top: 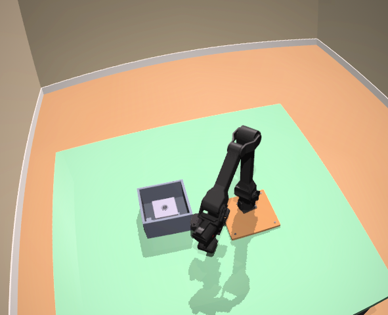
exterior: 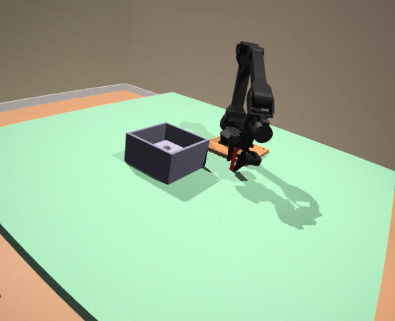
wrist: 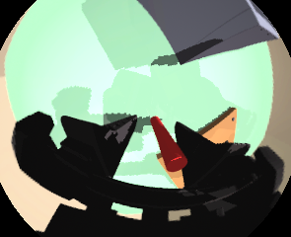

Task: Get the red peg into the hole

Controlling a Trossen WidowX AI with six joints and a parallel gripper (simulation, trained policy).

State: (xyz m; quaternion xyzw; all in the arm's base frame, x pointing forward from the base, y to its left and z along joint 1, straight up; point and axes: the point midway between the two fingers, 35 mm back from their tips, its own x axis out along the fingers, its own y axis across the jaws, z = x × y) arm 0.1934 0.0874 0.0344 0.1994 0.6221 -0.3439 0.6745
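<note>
My gripper tip is now 110 mm short of the dark grey box, 190 mm to the left of it and 10 mm below it. The rest, counted from my gripper tip: red peg 30 mm above.
</note>
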